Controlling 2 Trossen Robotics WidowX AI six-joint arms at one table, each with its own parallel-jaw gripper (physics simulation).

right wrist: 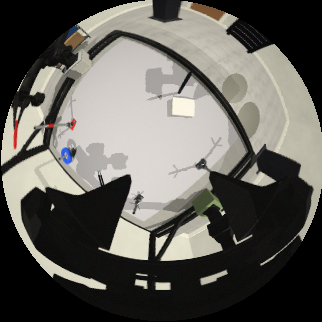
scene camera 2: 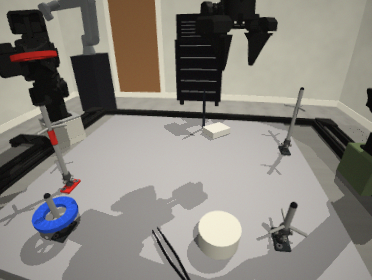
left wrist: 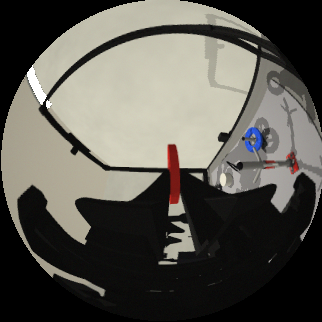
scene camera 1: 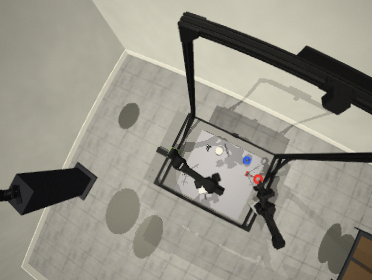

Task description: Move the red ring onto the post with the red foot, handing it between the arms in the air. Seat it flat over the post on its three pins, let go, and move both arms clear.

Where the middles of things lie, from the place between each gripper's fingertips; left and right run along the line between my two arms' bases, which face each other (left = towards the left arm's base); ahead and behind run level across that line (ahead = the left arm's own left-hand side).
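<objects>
I see the blue ring (scene camera 2: 40,224) 80 mm to the right of my left hand, 110 mm behind it and 230 mm below it. The white cylinder (scene camera 2: 219,232) is 340 mm to the right of my left hand, and it is also 60 mm behind that hand and 260 mm below it.
The white cylinder is 210 mm below my right hand, 260 mm behind it and 10 mm to the right of it. As for the blue ring, it is 250 mm to the left of my right hand, 180 mm below it and 320 mm behind it.
</objects>
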